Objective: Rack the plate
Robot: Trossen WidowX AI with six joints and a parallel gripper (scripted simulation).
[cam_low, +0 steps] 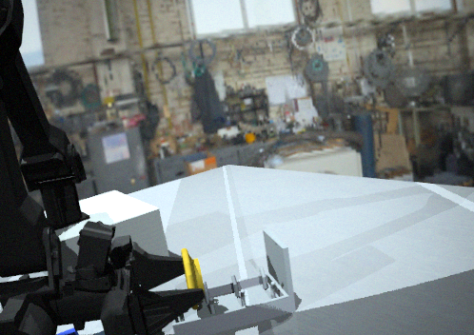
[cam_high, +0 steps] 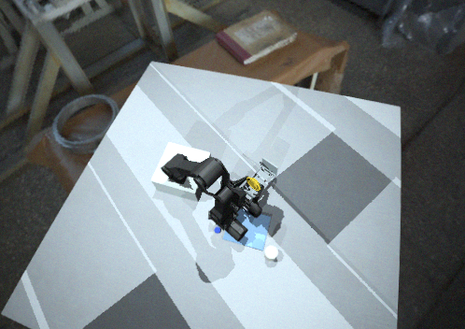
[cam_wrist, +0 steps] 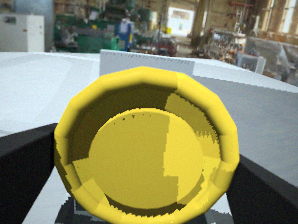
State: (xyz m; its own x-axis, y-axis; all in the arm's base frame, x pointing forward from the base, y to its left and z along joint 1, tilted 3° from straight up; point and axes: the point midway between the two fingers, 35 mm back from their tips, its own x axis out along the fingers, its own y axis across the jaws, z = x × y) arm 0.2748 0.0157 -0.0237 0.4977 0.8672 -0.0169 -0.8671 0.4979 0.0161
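My gripper tip is 1 cm to the left of the yellow plate. From my gripper tip the other things lie so: dish rack 3 cm below, 2 cm to the left, 1 cm ahead; then blue spoon 18 cm to the right, 10 cm behind, 5 cm below; then light blue mat 17 cm to the right, 5 cm below.
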